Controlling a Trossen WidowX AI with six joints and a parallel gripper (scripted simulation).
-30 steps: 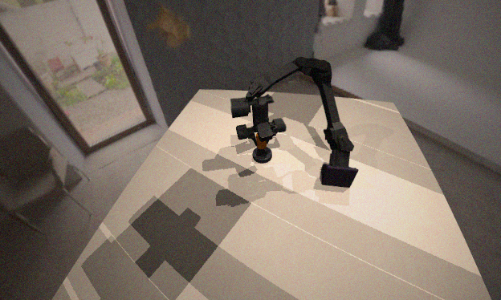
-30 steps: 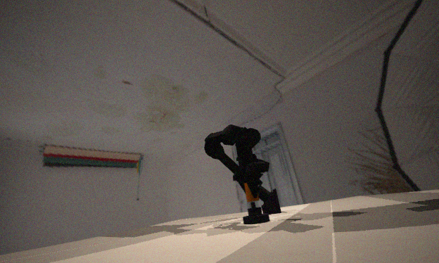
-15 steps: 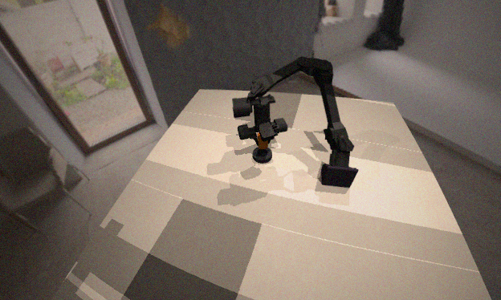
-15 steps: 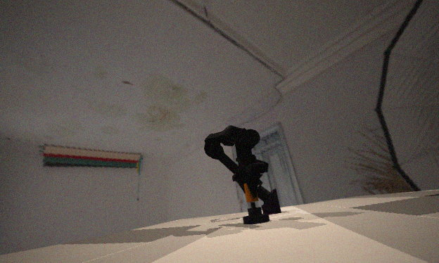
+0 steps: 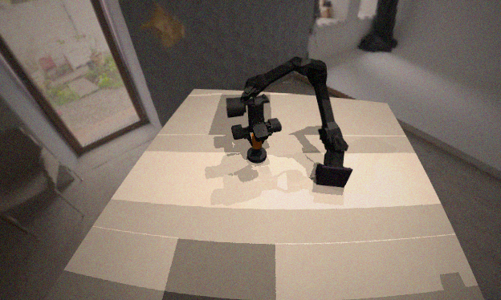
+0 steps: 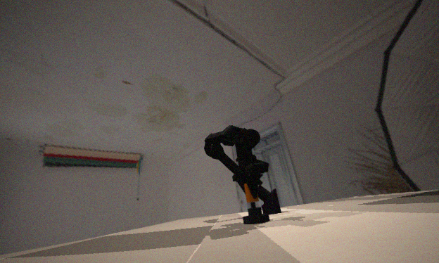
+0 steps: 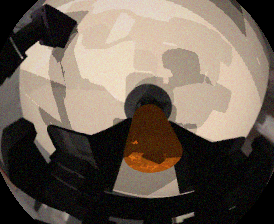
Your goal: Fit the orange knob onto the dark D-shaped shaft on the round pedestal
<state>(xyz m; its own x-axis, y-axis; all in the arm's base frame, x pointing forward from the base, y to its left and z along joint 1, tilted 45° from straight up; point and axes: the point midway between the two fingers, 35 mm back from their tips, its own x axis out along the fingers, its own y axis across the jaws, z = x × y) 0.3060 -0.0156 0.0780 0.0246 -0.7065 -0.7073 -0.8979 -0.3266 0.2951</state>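
My gripper tip is now 20 mm below the orange knob. The rest, counted from my gripper tip: round dark pedestal: 40 mm below.
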